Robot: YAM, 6 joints.
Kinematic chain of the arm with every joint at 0, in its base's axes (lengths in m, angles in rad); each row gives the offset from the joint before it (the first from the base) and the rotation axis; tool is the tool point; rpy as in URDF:
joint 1: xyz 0 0 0.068 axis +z
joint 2: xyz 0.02 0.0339 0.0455 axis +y
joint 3: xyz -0.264 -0.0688 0 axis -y
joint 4: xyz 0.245 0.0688 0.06 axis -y
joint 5: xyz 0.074 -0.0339 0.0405 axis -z
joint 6: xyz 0.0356 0 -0.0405 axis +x
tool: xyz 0 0 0 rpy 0 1.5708 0
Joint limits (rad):
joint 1: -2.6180..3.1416
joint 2: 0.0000..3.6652
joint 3: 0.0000..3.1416
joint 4: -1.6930..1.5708
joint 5: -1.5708..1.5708
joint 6: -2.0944..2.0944
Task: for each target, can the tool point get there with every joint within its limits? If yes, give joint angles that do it. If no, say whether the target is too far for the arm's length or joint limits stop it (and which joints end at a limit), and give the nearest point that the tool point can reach.
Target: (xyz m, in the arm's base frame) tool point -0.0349 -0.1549 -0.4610
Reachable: no: joint limits stop it (at a limit: joint 2) | nearest point -0.0388 -0.1723 -0.3731 | short by 0.090 m
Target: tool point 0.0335 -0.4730 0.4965
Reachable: yes | joints -1.4290 2.2525 2.5430 0.3394 1.2427 -1.6372
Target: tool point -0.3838 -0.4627 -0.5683
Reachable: no: too far | nearest point -0.2834 -0.3417 -0.3231 | short by 0.291 m
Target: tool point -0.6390 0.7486 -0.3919
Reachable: no: too far | nearest point -0.3729 0.4368 -0.1770 | short by 0.463 m
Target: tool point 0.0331 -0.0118 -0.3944
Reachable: no: joint limits stop it (at a limit: joint 2) | nearest point 0.0659 -0.0235 -0.3331 | short by 0.070 m
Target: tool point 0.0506 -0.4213 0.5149
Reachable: yes | joints -1.4620 1.9792 1.9999 1.0147 -0.1284 1.6764
